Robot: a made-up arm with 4 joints. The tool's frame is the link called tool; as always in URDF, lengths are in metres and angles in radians. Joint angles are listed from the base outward.
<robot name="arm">
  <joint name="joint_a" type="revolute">
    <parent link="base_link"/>
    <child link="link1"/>
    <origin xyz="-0.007 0.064 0.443" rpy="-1.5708 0 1.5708"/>
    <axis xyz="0 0 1"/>
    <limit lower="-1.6" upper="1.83"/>
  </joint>
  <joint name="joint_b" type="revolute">
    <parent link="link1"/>
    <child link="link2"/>
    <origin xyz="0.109 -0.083 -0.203" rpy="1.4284 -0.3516 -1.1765"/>
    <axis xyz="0 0 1"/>
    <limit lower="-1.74" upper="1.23"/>
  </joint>
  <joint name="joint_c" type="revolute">
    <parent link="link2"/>
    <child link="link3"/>
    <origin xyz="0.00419 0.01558 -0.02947" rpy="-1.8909 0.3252 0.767"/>
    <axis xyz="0 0 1"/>
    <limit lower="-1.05" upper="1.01"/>
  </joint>
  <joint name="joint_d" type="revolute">
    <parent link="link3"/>
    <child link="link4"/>
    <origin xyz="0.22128 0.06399 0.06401" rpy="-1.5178 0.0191 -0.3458"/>
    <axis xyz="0 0 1"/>
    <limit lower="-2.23" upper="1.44"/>
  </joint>
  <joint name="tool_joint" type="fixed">
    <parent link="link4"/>
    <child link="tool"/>
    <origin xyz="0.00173 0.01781 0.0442" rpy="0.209 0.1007 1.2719"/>
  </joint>
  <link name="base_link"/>
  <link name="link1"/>
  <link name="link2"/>
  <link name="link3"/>
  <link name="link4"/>
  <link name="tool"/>
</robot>
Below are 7 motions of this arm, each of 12 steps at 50 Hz.
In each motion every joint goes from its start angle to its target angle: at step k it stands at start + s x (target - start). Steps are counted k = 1, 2, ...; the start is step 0. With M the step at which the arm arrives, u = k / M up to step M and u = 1 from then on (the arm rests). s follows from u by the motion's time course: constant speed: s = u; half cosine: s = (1 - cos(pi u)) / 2; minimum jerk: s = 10 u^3 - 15 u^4 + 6 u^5.
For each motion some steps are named. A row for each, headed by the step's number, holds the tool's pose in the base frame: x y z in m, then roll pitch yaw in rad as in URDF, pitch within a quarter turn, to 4 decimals.
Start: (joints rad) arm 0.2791 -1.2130 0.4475 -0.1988
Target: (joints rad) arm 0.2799 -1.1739 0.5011 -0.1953
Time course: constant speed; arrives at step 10
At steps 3, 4, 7, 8, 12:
3: 0.2500 0.4769 0.4189 -2.5315 -0.5324 0.0898
4: 0.2499 0.4765 0.4176 -2.5378 -0.5331 0.0936
7: 0.2494 0.4755 0.4136 -2.5568 -0.5353 0.1047
8: 0.2493 0.4751 0.4122 -2.5631 -0.5361 0.1084
12: 0.2490 0.4743 0.4096 -2.5758 -0.5375 0.1158

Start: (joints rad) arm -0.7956 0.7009 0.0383 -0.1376
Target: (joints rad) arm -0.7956 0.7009 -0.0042 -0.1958
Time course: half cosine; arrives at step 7
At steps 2, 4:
2: 0.0387 0.3304 0.6234 0.8588 -0.5191 -2.5544
4: 0.0352 0.3290 0.6201 0.8853 -0.4984 -2.5705

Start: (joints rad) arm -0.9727 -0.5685 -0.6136 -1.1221
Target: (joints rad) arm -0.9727 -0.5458 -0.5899 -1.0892
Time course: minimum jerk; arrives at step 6
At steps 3, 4, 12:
3: -0.0105 0.0318 0.7950 0.4760 -0.1254 -2.1672
4: -0.0108 0.0340 0.7951 0.4777 -0.1323 -2.1640
12: -0.0110 0.0356 0.7952 0.4788 -0.1372 -2.1617

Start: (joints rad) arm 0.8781 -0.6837 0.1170 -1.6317
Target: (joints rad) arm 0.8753 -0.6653 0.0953 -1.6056
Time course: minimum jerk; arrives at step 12
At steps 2, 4, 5, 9, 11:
2: 0.1161 0.4371 0.2282 2.8022 -0.0466 2.4067
4: 0.1150 0.4372 0.2289 2.7998 -0.0510 2.4080
5: 0.1141 0.4373 0.2295 2.7980 -0.0545 2.4090
9: 0.1106 0.4377 0.2319 2.7907 -0.0687 2.4132
11: 0.1099 0.4377 0.2324 2.7894 -0.0712 2.4140

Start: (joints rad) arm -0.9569 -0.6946 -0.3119 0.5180
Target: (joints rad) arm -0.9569 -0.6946 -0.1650 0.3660
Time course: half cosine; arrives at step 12
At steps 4, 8, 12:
4: 0.0834 0.0933 0.8425 -0.3928 -0.0144 -0.5266
8: 0.0940 0.1071 0.8465 -0.4553 -0.0516 -0.5973
12: 0.0994 0.1141 0.8480 -0.4858 -0.0734 -0.6305

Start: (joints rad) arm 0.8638 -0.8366 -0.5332 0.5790
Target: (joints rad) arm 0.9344 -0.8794 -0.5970 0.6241
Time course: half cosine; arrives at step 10
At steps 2, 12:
2: 0.0790 0.4525 0.3790 -1.9813 -0.3271 -0.0176
12: 0.0809 0.4494 0.3691 -1.9894 -0.2711 -0.0465

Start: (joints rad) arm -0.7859 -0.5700 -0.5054 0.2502
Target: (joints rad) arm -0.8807 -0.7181 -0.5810 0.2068
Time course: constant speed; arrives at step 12
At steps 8, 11, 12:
8: 0.0380 0.0779 0.8175 -0.1379 -0.2265 -0.7382
11: 0.0432 0.0610 0.8207 -0.1161 -0.1858 -0.7300
12: 0.0450 0.0554 0.8215 -0.1087 -0.1722 -0.7272

